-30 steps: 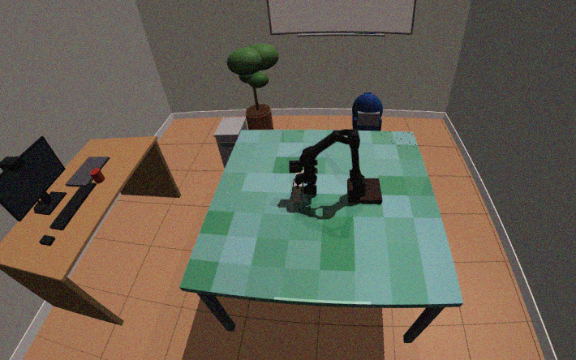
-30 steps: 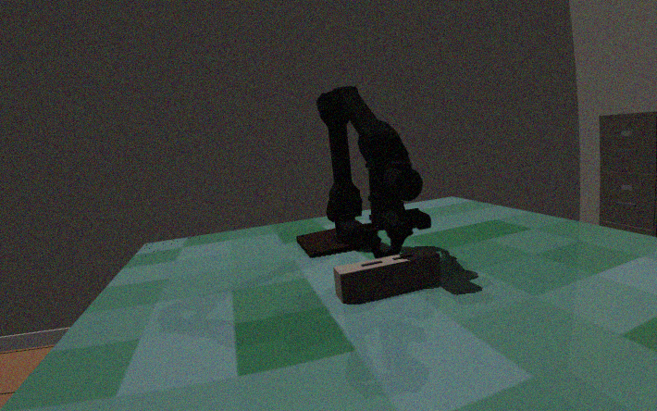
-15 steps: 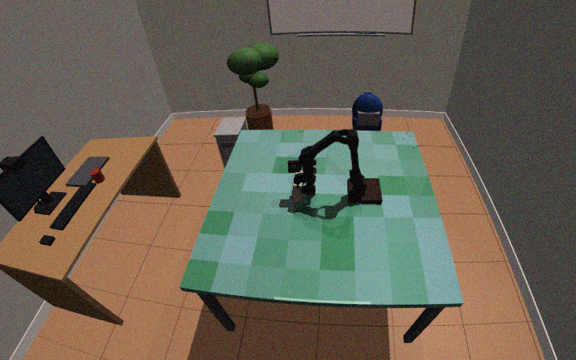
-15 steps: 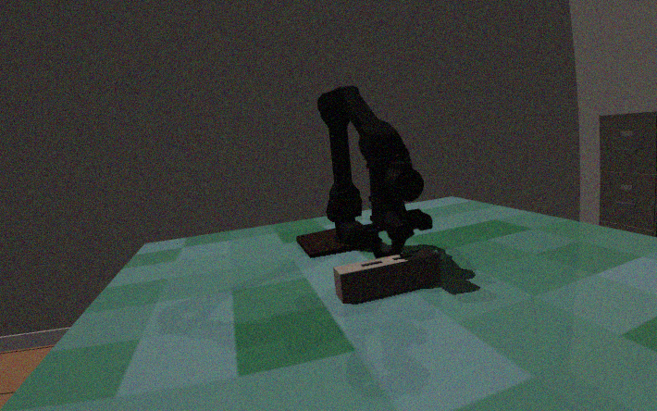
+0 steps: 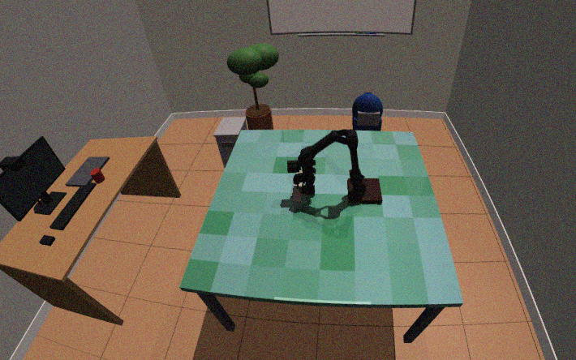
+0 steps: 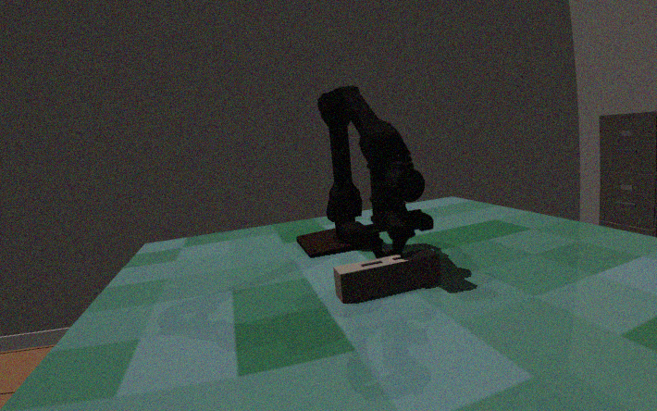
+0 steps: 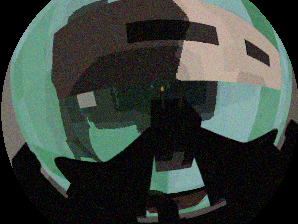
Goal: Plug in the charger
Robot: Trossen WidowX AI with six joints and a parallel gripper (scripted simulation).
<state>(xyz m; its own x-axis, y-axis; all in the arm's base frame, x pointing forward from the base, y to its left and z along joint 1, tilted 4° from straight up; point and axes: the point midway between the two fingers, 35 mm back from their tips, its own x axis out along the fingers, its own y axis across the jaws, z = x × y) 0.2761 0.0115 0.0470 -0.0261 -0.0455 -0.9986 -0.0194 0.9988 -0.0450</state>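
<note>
My gripper tip is 20 mm short of the charger and 10 mm below it.
</note>
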